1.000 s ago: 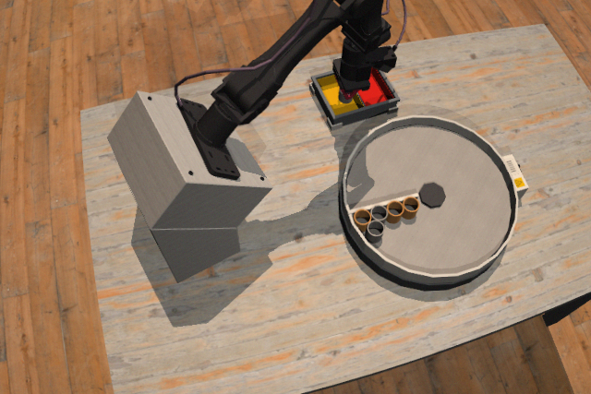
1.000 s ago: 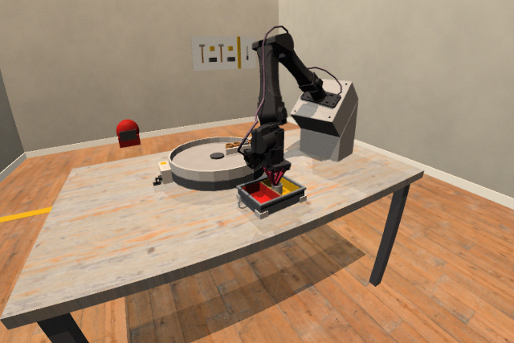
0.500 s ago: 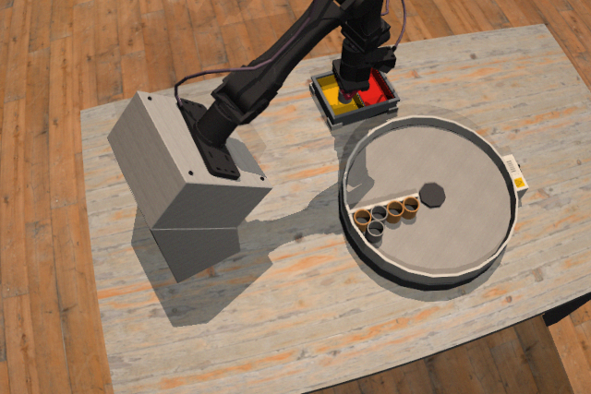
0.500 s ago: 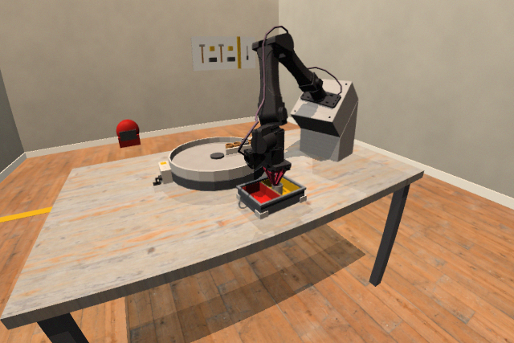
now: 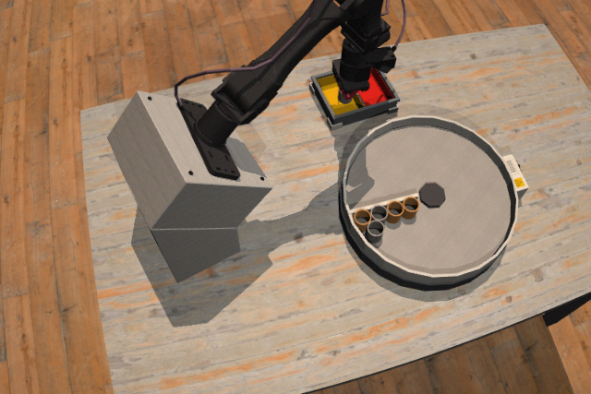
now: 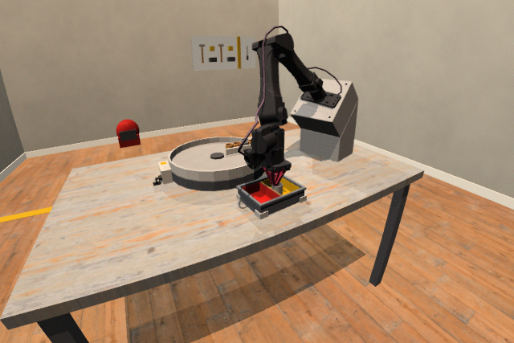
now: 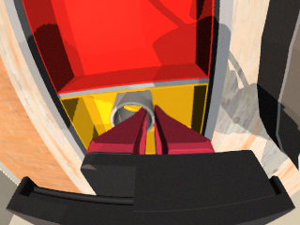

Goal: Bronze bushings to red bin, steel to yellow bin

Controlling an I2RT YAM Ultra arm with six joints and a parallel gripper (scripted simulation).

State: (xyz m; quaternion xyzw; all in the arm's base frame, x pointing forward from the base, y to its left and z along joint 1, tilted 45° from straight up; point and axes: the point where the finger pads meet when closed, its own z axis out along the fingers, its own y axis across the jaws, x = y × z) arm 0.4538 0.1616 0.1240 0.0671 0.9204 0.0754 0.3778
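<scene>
My hand is 3 cm above the yellow bin, 2 cm to the right of it and 2 cm past it. From my hand the other things lie so: red bin: 7 cm ahead, 3 cm below, 2 cm to the left; then turntable: 34 cm to the right, 7 cm ahead, 1 cm above; then two-part bin tray: 3 cm ahead, 2 cm to the left, 2 cm below.
</scene>
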